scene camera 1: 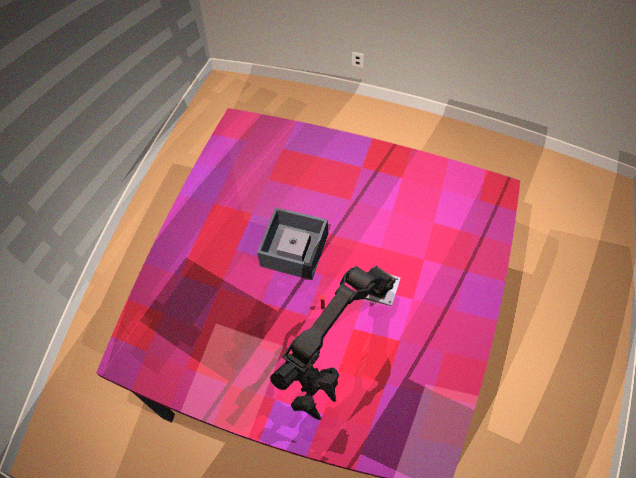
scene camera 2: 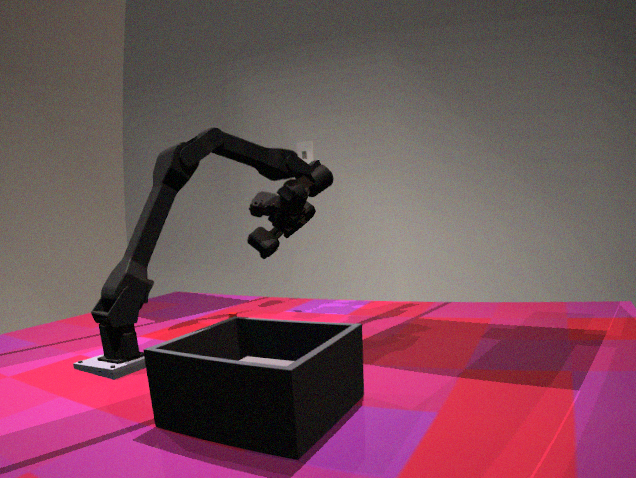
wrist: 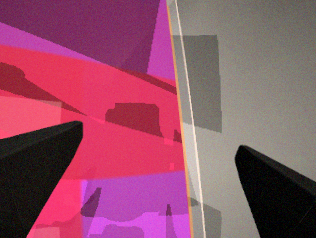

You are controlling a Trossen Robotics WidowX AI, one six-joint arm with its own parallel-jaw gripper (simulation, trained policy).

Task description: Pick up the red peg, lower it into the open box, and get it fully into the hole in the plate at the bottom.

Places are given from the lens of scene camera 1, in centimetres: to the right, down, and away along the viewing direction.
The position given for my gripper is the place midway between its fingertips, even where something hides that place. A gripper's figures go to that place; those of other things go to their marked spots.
my gripper [scene camera 1: 327,410]: 3, 51, 169
dark box [scene camera 1: 317,227]: 0, -4, 214
grey plate [scene camera 1: 293,244]: -8, 2, 209
